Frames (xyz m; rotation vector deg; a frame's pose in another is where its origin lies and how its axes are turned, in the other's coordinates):
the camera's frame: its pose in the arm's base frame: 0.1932 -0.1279 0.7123 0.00 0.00 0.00
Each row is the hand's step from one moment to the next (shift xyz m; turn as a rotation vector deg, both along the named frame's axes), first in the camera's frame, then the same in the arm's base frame.
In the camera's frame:
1: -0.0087 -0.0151 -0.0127 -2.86 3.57 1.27
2: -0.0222 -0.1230 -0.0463 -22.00 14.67 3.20
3: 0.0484 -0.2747 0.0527 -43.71 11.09 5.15
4: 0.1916 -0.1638 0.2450 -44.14 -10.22 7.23
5: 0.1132 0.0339 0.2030 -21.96 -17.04 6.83
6: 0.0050 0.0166 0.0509 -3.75 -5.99 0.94
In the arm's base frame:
1: -0.0087 -0.0151 -0.0127 -2.86 3.57 1.27
2: -0.0222 -0.1230 -0.0463 -22.00 14.67 3.20
3: 0.0484 -0.2747 0.0527 -43.71 11.09 5.15
4: 0.1916 -0.1638 0.2450 -44.14 -10.22 7.23
5: 0.1132 0.0339 0.2030 -21.96 -17.04 6.83
6: 0.0050 0.0166 0.0509 -3.75 -5.99 0.94

